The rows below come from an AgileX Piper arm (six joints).
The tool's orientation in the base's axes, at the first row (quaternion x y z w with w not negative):
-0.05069 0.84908 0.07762 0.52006
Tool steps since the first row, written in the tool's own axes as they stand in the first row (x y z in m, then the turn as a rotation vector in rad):
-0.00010 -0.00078 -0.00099 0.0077 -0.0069 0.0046
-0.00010 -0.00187 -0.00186 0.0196 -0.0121 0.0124
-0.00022 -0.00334 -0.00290 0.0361 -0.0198 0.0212
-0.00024 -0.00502 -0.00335 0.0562 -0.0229 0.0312
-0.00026 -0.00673 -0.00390 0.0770 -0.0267 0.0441
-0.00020 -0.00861 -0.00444 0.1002 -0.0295 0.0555
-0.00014 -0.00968 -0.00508 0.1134 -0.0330 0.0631
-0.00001 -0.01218 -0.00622 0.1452 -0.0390 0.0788
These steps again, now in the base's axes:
-0.00069 -0.00095 0.00047 0.0017 -0.0060 -0.0095
-0.00127 -0.00218 0.00077 0.0040 -0.0097 -0.0240
-0.00188 -0.00382 0.00123 0.0055 -0.0157 -0.0432
-0.00199 -0.00555 0.00131 0.0056 -0.0170 -0.0658
-0.00217 -0.00733 0.00144 0.0081 -0.0185 -0.0904
-0.00236 -0.00928 0.00148 0.0080 -0.0193 -0.1164
-0.00277 -0.01045 0.00163 0.0093 -0.0214 -0.1319
-0.00341 -0.01312 0.00183 0.0096 -0.0246 -0.1677

